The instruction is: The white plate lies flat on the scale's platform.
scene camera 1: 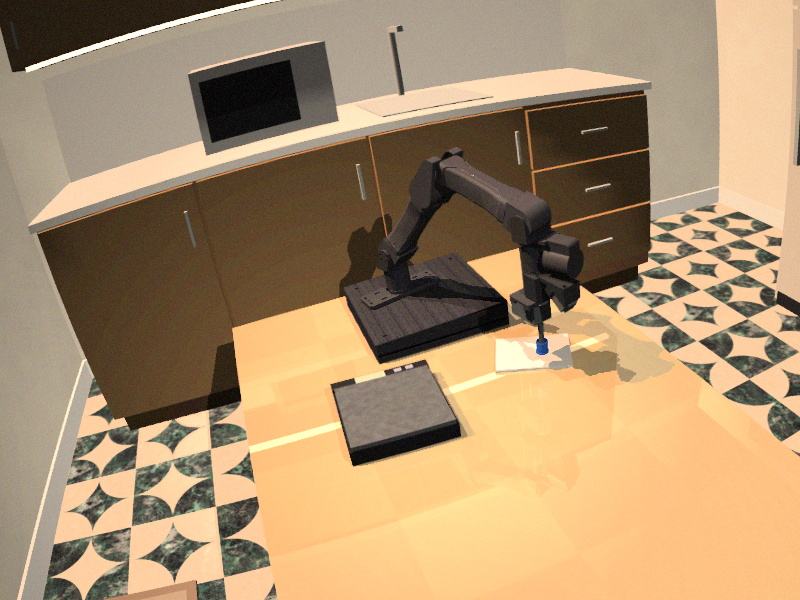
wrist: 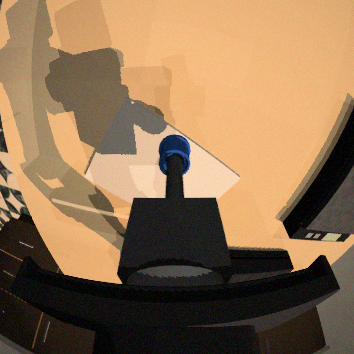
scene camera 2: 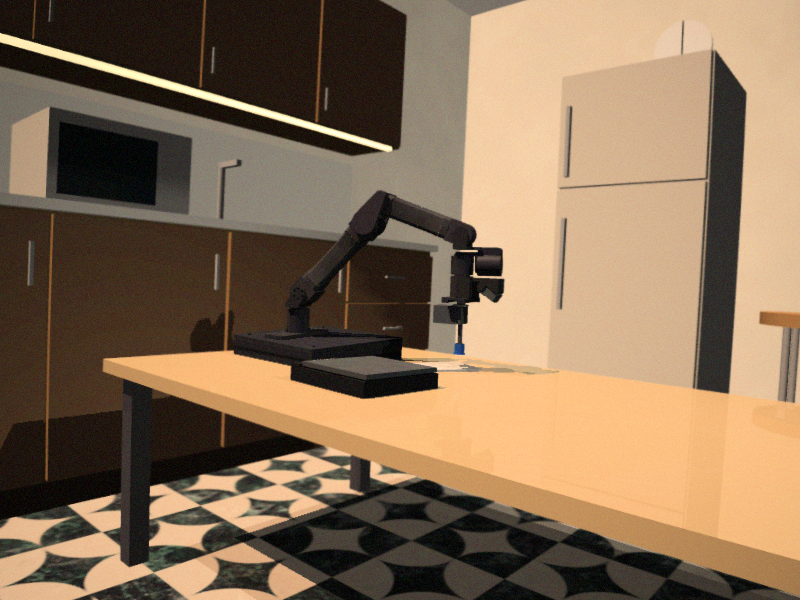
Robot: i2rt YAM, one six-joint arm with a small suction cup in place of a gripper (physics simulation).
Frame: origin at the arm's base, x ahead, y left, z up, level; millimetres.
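Seen in the pictures: end effector, tool point: [scene camera 1: 542, 351] [wrist: 174, 148] [scene camera 2: 459, 354]; arm's base, origin of the base link: [scene camera 1: 400, 290] [scene camera 2: 297, 335].
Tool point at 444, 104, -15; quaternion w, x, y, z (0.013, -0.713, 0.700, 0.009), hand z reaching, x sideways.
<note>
Pixels of each thing's top centre, then the offset from my tool point to it, as dx, dy, dz. "pt": a spot on its surface instead. Level surfaces: height alone.
- white plate, middle of its top: [wrist: 158, 177] [scene camera 1: 533, 351] [scene camera 2: 441, 365] -60, +20, -38
- wooden table, its level: dz -44
- thin pale sliver, surface spot: [scene camera 2: 445, 366] pt -44, +13, -38
- black scale, middle of its top: [scene camera 1: 389, 399] [scene camera 2: 364, 363] -68, -329, +1
The white plate [scene camera 1: 514, 356] [wrist: 208, 175] is a thin square sheet. It lies flat on the wooden table [scene camera 1: 517, 491], to the right of the robot base. In scene camera 2 it is only a thin pale sliver [scene camera 2: 445, 366]. My blue suction cup [scene camera 1: 541, 347] [scene camera 2: 458, 348] [wrist: 174, 153] points straight down over the plate's far right part, with suction off. I cannot tell whether it touches the plate. The black scale [scene camera 1: 393, 405] [scene camera 2: 363, 369] [wrist: 335, 212] with its grey platform sits apart to the left, with nothing on it.
The black robot base [scene camera 1: 423, 310] [scene camera 2: 316, 342] stands behind the scale. Brown cabinets [scene camera 1: 283, 219] with a microwave [scene camera 1: 261, 97] line the wall behind the table. A fridge [scene camera 2: 636, 219] stands at the right.
</note>
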